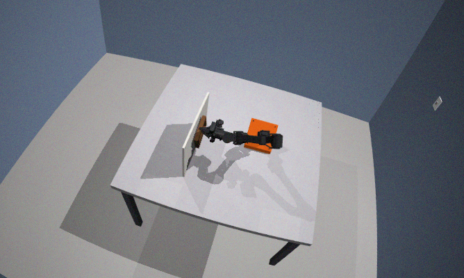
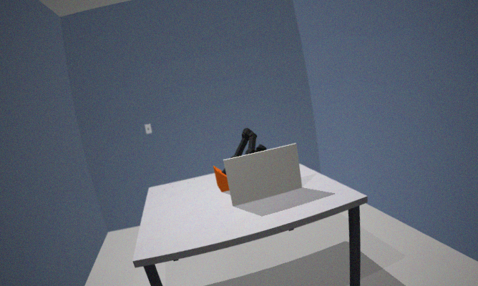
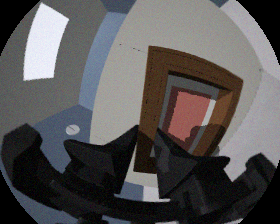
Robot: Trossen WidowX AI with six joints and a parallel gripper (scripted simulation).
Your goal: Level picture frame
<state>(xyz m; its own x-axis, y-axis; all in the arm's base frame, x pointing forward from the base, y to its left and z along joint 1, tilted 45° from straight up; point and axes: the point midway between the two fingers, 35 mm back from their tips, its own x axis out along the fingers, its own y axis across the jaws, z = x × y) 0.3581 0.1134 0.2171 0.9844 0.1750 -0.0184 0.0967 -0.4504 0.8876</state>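
The brown wooden picture frame is 50 mm below my gripper tip, 20 mm to the right of it and 10 mm ahead of it. The rest, counted from my gripper tip: white wall panel (60 mm below, 20 mm ahead).
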